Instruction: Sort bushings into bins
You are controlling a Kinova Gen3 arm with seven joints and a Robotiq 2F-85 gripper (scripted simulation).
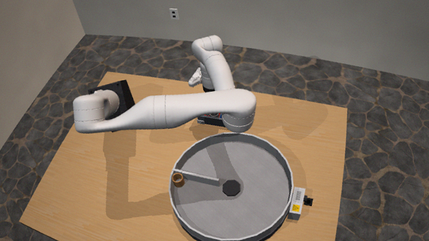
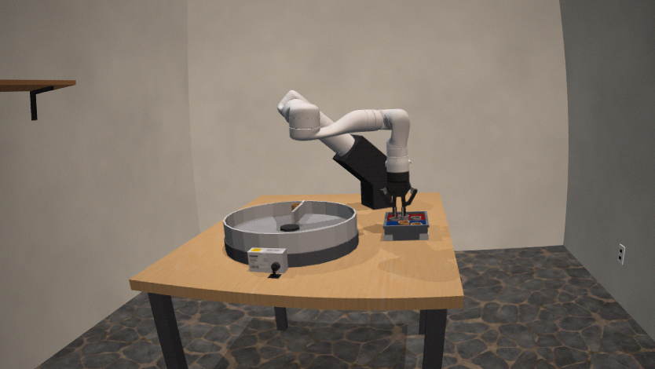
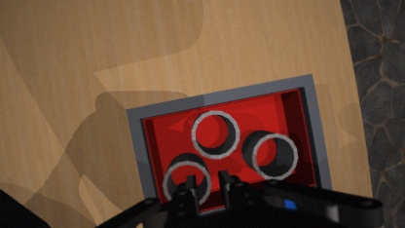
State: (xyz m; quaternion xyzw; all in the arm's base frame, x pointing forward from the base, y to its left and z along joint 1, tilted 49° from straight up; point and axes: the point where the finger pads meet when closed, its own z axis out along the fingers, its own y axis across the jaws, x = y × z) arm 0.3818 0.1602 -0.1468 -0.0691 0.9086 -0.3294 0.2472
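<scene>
Right now the two-part bin is 4 cm below my hand, 2 cm to the left of it and 2 cm ahead of it. Round my hand: turntable (34 cm to the right, 15 cm ahead, 1 cm below).
</scene>
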